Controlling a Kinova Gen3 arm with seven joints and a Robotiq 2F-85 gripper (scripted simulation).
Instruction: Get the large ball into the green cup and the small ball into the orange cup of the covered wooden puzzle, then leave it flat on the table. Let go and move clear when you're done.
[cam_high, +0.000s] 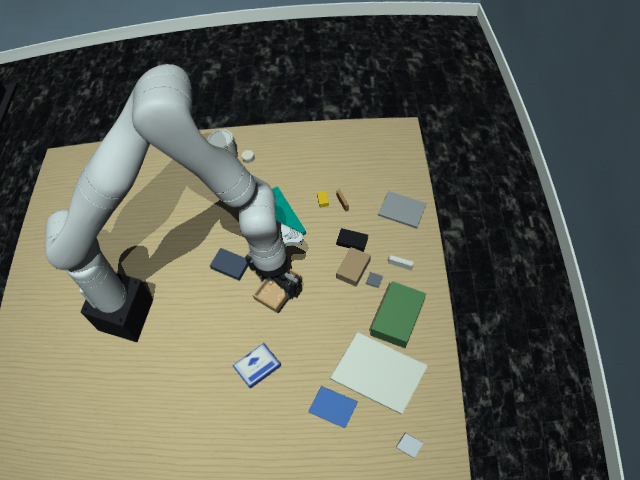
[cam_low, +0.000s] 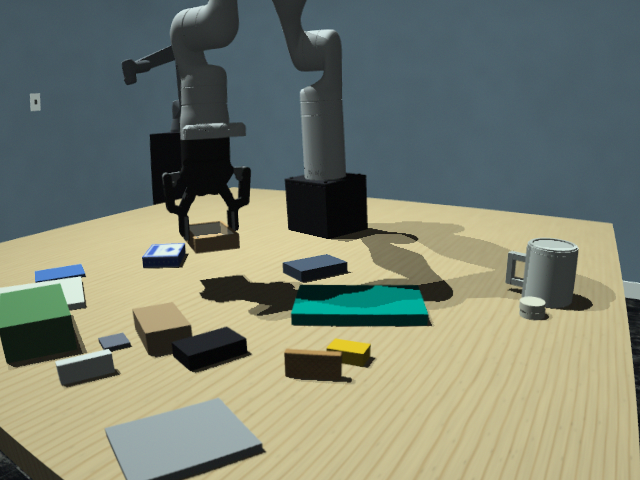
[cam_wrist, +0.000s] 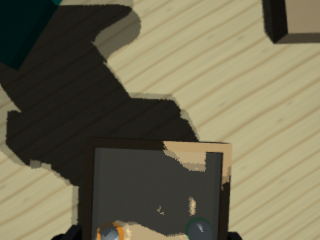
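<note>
Right now the covered wooden puzzle is 20 mm below my hand. Round my hand: tan block 190 mm ahead, 70 mm to the left, 80 mm below; then teal slab 10 mm behind, 250 mm to the left, 80 mm below; then dark blue block 130 mm behind, 120 mm to the left, 80 mm below.
</note>
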